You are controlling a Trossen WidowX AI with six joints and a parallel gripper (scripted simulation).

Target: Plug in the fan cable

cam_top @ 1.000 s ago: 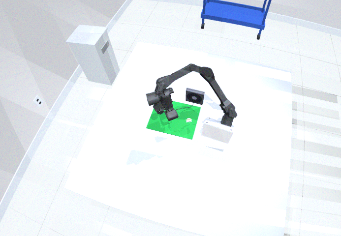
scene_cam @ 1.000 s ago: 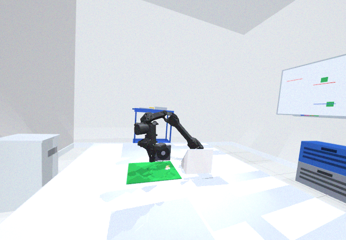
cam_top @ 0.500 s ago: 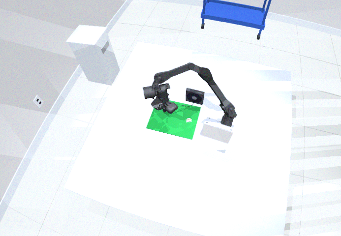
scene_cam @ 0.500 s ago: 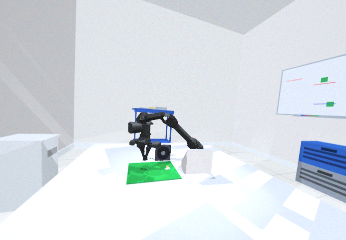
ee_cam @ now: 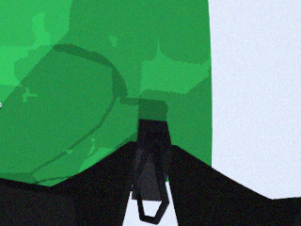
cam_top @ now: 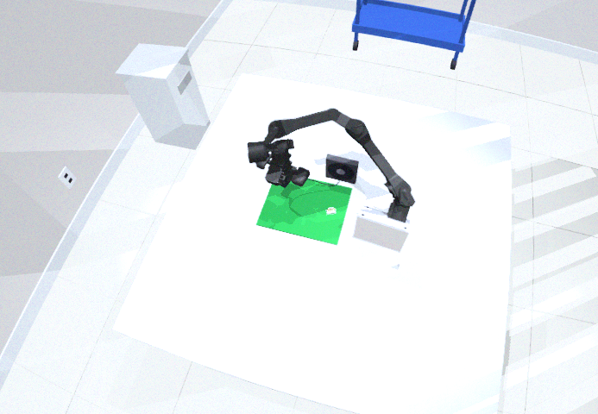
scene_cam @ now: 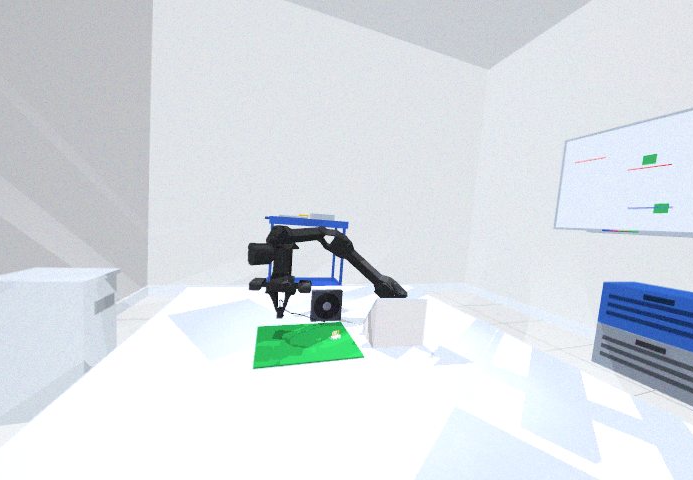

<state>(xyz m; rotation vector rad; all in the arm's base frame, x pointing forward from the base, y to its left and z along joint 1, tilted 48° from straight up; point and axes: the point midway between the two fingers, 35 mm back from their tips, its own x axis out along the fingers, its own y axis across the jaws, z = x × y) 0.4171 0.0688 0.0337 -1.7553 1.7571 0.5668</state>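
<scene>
My gripper tip is now 10 cm above the green board, 9 cm past it and 2 cm to the right of it. Round my gripper tip: black fan plug: 1 cm to the right, 1 cm below; then black fan: 17 cm behind, 14 cm to the right, 3 cm below; then white four-pin header: 18 cm behind, 9 cm below, 1 cm to the left.
</scene>
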